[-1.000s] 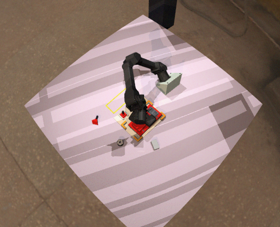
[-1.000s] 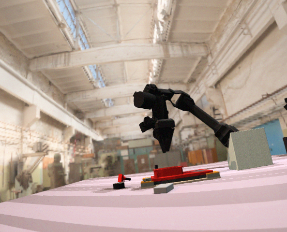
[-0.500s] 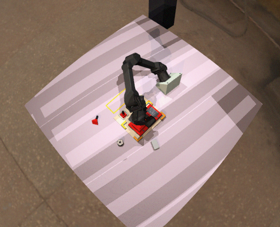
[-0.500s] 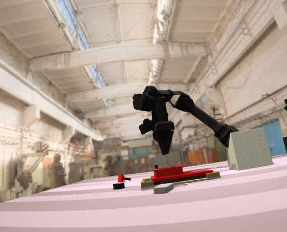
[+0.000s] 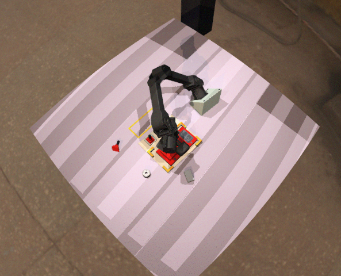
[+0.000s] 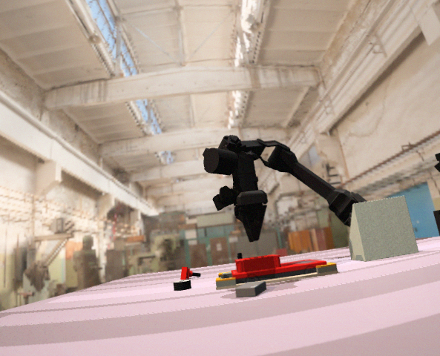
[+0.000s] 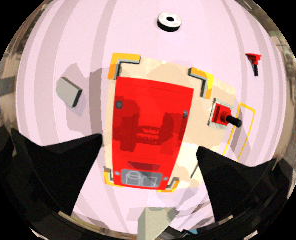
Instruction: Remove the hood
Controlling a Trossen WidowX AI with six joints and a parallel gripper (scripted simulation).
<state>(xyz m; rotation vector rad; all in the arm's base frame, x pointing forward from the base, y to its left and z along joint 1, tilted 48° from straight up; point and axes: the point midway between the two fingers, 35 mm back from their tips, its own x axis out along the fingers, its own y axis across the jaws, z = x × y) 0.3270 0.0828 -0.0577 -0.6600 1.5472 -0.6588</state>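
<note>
Right now my gripper tip is 50 mm above the red hood.
</note>
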